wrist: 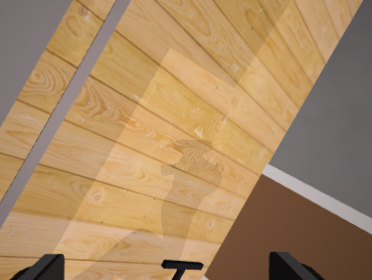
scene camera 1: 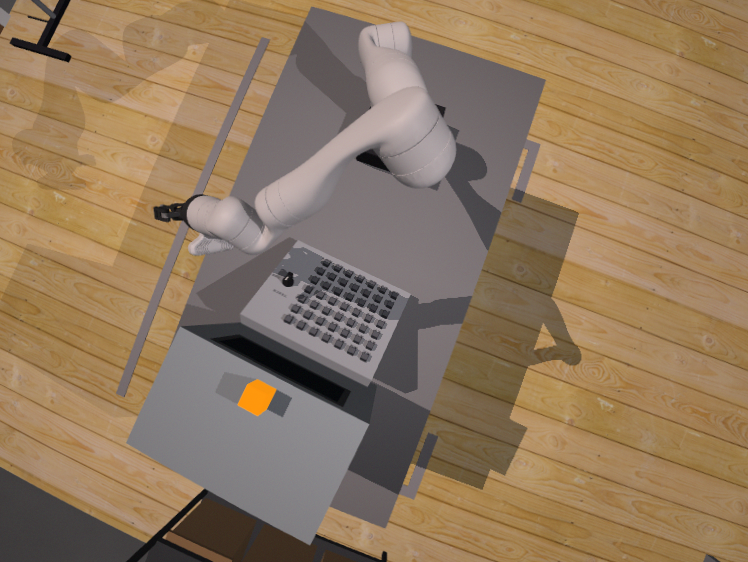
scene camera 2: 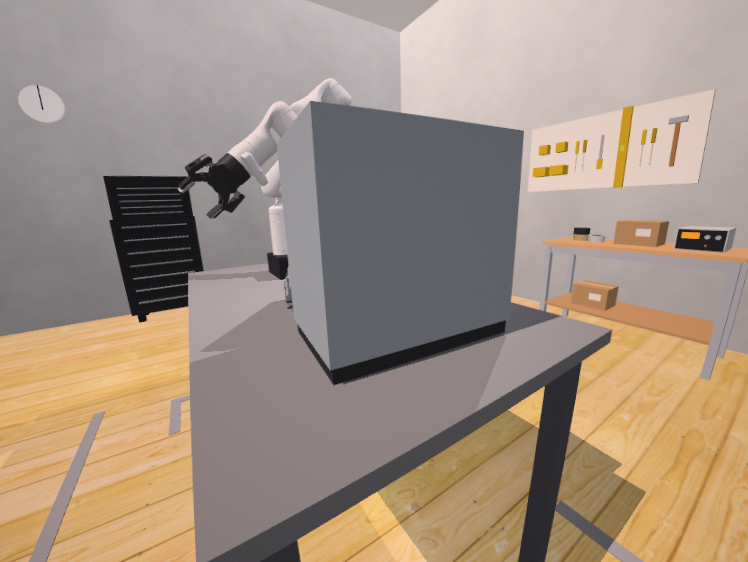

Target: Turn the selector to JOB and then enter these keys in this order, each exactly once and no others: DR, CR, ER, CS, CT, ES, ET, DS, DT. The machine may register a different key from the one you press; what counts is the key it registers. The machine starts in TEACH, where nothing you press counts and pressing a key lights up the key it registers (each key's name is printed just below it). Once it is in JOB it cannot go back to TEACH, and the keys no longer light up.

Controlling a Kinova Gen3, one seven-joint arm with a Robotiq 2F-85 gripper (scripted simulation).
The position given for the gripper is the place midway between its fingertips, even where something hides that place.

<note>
In view: the gripper (scene camera 2: 195, 205) and a grey box (scene camera 2: 401, 229).
The grey box also shows in scene camera 1 (scene camera 1: 279, 451).
</note>
